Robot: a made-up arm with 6 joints. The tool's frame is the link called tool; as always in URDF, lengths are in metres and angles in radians. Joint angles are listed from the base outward.
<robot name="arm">
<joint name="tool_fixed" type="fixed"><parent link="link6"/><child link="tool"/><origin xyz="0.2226 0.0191 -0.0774" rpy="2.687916 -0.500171 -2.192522"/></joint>
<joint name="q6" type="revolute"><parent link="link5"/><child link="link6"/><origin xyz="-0.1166 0.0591 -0.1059" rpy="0 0 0"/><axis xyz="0 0 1"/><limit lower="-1.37" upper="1.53"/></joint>
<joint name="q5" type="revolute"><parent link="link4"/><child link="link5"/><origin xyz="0.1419 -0.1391 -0.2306" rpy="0 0 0"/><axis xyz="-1 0 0"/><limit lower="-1.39" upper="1.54"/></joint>
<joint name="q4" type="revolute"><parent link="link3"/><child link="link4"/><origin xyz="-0.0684 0.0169 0.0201" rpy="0 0 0"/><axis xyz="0.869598 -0.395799 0.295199"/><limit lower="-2.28" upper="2.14"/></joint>
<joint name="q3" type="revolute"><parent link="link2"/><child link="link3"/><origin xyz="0.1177 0.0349 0.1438" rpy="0 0 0"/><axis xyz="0 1 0"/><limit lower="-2.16" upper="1.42"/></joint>
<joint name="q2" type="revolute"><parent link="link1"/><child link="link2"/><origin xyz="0.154 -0.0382 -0.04" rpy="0 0 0"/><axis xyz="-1 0 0"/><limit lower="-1.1" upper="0.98"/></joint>
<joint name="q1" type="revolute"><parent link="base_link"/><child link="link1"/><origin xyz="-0.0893 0.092 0.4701" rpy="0 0 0"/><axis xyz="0 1 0"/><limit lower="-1.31" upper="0.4"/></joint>
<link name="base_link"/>
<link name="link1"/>
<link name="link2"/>
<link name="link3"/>
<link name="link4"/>
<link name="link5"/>
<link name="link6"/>
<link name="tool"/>
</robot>
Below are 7 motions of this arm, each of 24 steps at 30 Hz.
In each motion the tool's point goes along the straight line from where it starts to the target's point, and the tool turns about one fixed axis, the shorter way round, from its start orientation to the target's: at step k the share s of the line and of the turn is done. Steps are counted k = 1, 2, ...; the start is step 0. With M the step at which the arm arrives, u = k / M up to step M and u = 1 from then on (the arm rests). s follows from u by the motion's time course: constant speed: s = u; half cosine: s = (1 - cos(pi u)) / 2; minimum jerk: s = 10 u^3 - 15 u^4 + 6 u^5.
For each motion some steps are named. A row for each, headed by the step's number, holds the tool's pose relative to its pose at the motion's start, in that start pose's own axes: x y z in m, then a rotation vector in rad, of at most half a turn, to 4 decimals.
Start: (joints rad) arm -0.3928 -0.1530 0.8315 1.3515 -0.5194 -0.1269
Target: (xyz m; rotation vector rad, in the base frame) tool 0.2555 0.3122 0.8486 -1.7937 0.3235 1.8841
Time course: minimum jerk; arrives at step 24
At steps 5, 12, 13, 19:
5: -0.0049 0.0123 -0.0027 -0.0180 0.0036 -0.0432
12: -0.0381 0.0956 -0.0211 -0.1391 0.0278 -0.3349
13: -0.0440 0.1104 -0.0244 -0.1608 0.0321 -0.3870
19: -0.0712 0.1788 -0.0394 -0.2603 0.0520 -0.6266

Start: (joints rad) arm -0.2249 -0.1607 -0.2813 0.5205 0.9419 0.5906
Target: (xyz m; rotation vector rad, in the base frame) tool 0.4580 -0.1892 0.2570 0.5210 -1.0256 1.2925
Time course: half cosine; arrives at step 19
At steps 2, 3, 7, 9, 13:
2: 0.0074 0.0002 0.0098 0.0019 0.0387 -0.0064
3: 0.0164 0.0005 0.0219 0.0043 0.0861 -0.0142
7: 0.0812 0.0024 0.1086 0.0211 0.4272 -0.0705
9: 0.1246 0.0037 0.1665 0.0324 0.6551 -0.1082
13: 0.2100 0.0063 0.2807 0.0546 1.1046 -0.1824

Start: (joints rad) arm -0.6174 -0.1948 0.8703 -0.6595 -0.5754 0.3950
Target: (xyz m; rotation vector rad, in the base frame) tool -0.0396 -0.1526 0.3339 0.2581 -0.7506 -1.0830
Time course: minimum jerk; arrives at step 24
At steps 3, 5, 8, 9, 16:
3: 0.0020 -0.0007 0.0022 -0.0216 0.0058 0.0003
5: 0.0079 -0.0030 0.0090 -0.0867 0.0232 0.0014
8: 0.0258 -0.0096 0.0293 -0.2821 0.0754 0.0045
9: 0.0338 -0.0126 0.0384 -0.3699 0.0989 0.0059
16: 0.0970 -0.0361 0.1103 -1.0620 0.2839 0.0170

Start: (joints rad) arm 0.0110 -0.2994 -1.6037 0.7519 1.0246 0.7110
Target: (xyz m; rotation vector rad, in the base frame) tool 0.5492 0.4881 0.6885 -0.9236 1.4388 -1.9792
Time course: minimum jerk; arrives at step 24
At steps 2, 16, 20, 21, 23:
2: -0.0005 0.0016 -0.0009 0.0026 -0.0009 -0.0029
16: -0.0718 0.2531 -0.1424 0.4016 -0.1441 -0.4429
20: -0.0877 0.3089 -0.1739 0.4902 -0.1759 -0.5407
21: -0.0894 0.3152 -0.1774 0.5001 -0.1795 -0.5516
23: -0.0908 0.3201 -0.1801 0.5079 -0.1823 -0.5602

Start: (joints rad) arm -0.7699 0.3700 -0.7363 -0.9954 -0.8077 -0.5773
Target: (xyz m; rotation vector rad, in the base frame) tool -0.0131 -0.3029 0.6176 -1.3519 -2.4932 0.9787
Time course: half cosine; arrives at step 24
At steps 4, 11, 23, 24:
4: 0.0152 -0.0027 -0.0022 0.0757 0.0525 0.0427
11: 0.0986 -0.0178 -0.0145 0.4911 0.3410 0.2770
23: 0.2258 -0.0407 -0.0332 1.1248 0.7810 0.6345
24: 0.2267 -0.0408 -0.0333 1.1297 0.7844 0.6373

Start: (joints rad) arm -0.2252 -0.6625 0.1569 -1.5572 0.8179 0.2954
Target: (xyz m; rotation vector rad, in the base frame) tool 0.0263 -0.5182 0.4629 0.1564 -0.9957 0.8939
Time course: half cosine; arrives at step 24
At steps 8, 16, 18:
8: 0.0107 -0.0039 0.0155 -0.0191 0.0107 0.0240
16: 0.0320 -0.0118 0.0465 -0.0573 0.0321 0.0721
18: 0.0364 -0.0135 0.0529 -0.0652 0.0365 0.0820

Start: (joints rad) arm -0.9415 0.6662 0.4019 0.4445 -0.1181 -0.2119
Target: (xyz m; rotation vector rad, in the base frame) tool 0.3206 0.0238 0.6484 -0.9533 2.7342 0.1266
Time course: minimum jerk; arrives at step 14
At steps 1, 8, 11, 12, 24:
1: 0.0002 0.0001 -0.0003 -0.0003 -0.0008 -0.0005
8: 0.0395 0.0278 -0.0549 -0.0559 -0.1467 -0.0981
11: 0.0582 0.0409 -0.0808 -0.0823 -0.2160 -0.1444
12: 0.0611 0.0429 -0.0849 -0.0864 -0.2267 -0.1515
24: 0.0625 0.0439 -0.0869 -0.0885 -0.2321 -0.1551

